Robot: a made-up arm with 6 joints.
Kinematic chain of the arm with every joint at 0, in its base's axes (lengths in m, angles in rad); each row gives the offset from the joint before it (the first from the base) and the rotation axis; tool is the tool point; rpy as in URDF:
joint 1: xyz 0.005 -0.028 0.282 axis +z
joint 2: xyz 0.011 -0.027 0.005 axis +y
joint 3: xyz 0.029 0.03 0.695 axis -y
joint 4: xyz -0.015 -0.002 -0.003 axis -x
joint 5: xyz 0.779 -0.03 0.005 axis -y
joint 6: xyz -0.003 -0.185 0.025 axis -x
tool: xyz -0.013 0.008 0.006 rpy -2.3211 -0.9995 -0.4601
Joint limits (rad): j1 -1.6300..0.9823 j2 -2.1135..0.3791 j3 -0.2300..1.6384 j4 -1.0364..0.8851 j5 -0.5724..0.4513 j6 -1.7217..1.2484
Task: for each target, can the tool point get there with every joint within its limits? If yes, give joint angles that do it. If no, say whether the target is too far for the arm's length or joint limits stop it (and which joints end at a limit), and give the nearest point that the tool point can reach.
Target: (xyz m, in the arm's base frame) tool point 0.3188 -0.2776 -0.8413
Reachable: no: joint limits stop it (at a limit: joint 1, joint 2, joint 3, joint 4, joint 5, joint 6) | nearest point -0.5042 -1.0051 -0.6211 | short by 1.120 m
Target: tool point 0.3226 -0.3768 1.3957
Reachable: yes | joints -0.5560 -0.3219 0.0728 0.7228 -0.2418 0.1068
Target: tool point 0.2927 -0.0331 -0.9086
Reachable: no: joint limits stop it (at a limit: joint 1, joint 2, joint 3, joint 4) | nearest point -0.0413 1.0742 -0.6247 | short by 1.191 m
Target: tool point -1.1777 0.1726 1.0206
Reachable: yes | joints -0.3435 -1.3127 1.0728 -0.2641 0.0556 -0.1746
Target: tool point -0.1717 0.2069 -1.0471
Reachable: no: joint limits stop it (at a limit: joint 2, joint 3, joint 4) | nearest point -0.6589 0.8546 -0.6286 | short by 0.912 m
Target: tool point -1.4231 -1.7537 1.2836
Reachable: no: too far | nearest point -0.8580 -1.0708 0.8912 | short by 0.969 m
